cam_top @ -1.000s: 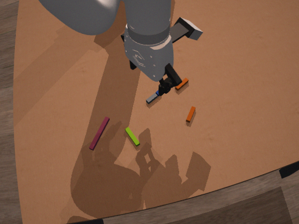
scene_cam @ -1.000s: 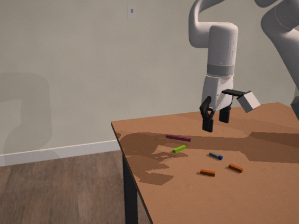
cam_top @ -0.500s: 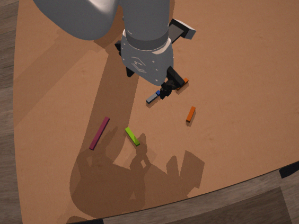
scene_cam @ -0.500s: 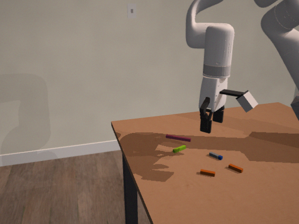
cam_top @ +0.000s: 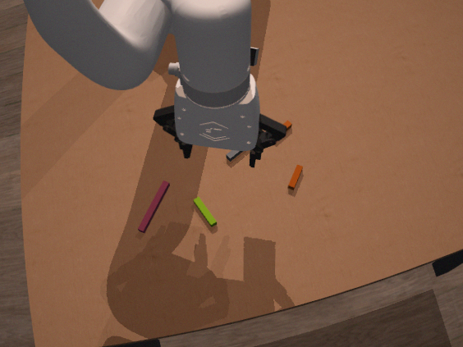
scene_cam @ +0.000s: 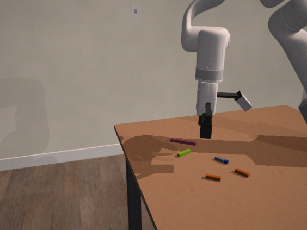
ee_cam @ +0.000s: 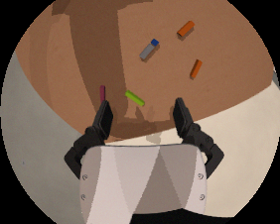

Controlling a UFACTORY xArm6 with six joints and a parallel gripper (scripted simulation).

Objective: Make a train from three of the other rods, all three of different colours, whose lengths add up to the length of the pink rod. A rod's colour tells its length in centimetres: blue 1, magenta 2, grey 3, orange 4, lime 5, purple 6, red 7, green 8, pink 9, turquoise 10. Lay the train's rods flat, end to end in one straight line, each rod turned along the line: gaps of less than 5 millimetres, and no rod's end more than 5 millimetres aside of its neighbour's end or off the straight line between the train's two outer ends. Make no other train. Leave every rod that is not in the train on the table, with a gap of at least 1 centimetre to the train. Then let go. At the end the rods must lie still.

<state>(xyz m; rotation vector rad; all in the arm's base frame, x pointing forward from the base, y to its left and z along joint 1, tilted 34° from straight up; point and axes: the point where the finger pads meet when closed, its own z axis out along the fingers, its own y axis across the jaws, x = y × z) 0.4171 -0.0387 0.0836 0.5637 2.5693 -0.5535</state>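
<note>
Right now the lime rod is 4 cm ahead of my hand, 4 cm to the right of it and 10 cm below it. The rest, counted from my hand: grey rod: 4 cm behind, 3 cm to the left, 10 cm below; then pink rod: 12 cm to the right, 10 cm below; then blue rod: 5 cm behind, 6 cm to the left, 10 cm below.
</note>
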